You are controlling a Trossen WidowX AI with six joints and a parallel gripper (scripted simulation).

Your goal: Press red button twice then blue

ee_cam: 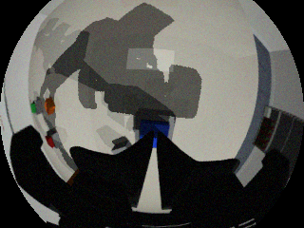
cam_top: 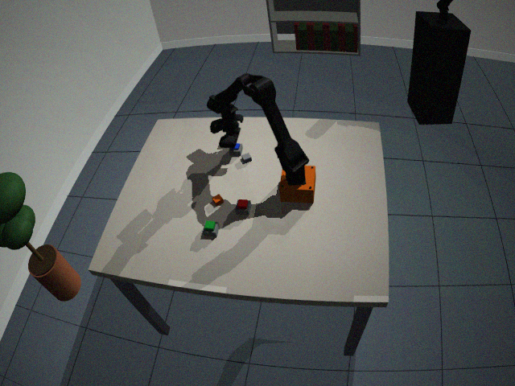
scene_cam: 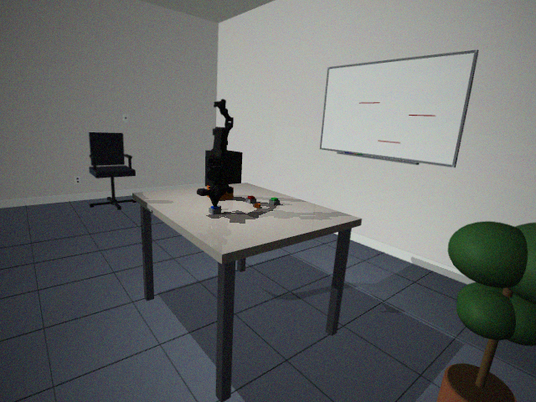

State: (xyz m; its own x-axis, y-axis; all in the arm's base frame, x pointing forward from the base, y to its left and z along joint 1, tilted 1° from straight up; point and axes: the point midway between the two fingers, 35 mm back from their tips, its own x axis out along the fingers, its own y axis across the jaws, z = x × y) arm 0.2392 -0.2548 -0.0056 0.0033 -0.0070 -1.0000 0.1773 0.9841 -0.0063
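Right now the blue button is 1 cm below my gripper tip. From my gripper tip the other things lie so: red button (4 cm behind, 32 cm to the left); then small orange block (6 cm ahead, 27 cm to the left, 2 cm below); then green button (8 cm ahead, 41 cm to the left).
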